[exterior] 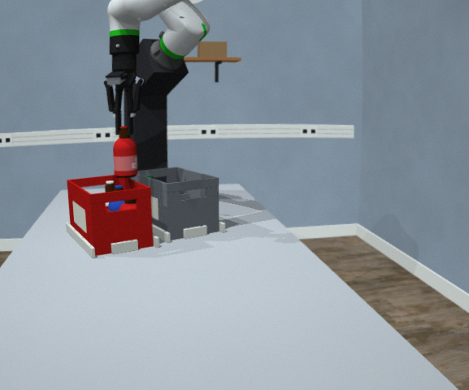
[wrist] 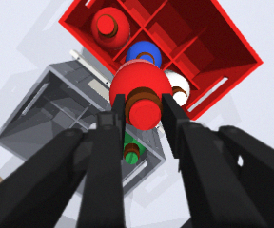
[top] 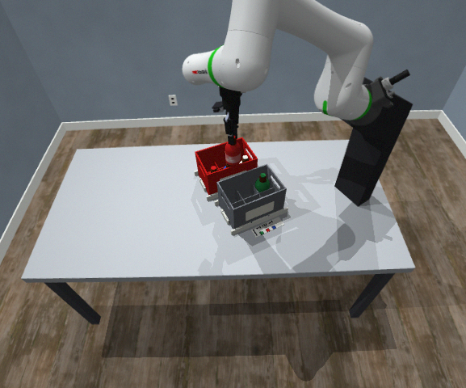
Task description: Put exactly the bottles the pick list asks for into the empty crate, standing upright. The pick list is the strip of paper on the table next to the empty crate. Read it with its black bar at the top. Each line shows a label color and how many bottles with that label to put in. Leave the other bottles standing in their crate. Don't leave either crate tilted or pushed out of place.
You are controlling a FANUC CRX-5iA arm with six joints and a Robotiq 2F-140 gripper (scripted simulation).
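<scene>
Now: the red bottle 80 mm below my hand. From my hand the other things lie so: white-capped bottle: 260 mm below, 70 mm to the right, 40 mm behind; red crate: 270 mm below, 60 mm ahead, 40 mm to the right; blue-label bottle: 260 mm below, 30 mm ahead, 10 mm to the right.
</scene>
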